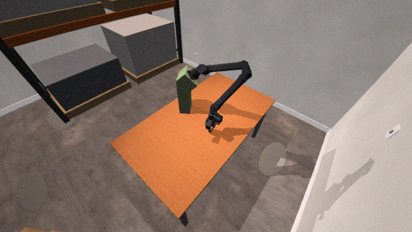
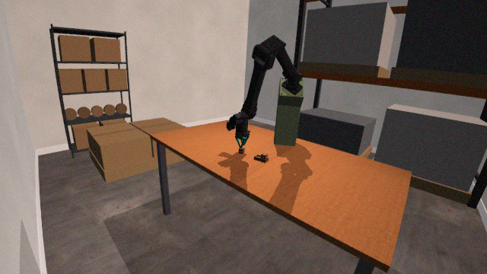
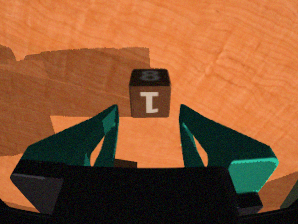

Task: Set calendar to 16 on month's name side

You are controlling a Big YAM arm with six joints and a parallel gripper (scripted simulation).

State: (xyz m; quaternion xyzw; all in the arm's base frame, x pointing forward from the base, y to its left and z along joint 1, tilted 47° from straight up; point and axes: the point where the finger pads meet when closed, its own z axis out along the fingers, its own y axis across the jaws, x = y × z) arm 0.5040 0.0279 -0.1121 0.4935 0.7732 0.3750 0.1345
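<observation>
Now: hand 40 mm above the brown calendar cube. The rest, counted from my hand: dark calendar tray (50 mm behind, 140 mm to the left, 40 mm below).
</observation>
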